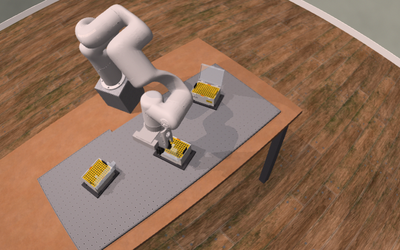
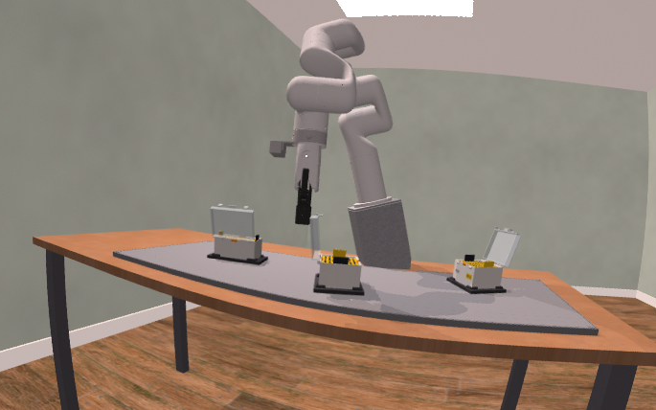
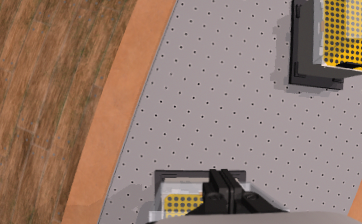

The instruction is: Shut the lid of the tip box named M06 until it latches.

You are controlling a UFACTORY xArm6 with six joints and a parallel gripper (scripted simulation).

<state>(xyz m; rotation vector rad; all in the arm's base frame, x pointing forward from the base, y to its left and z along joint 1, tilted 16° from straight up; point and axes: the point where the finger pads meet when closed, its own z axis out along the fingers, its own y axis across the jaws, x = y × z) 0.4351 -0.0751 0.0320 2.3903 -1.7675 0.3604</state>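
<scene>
Right now the clear lid is 40 mm below my hand, 30 mm to the left of it and 10 mm behind it. The rest, counted from my hand: tip box lid 470 mm to the left, 180 mm behind, 50 mm below.
</scene>
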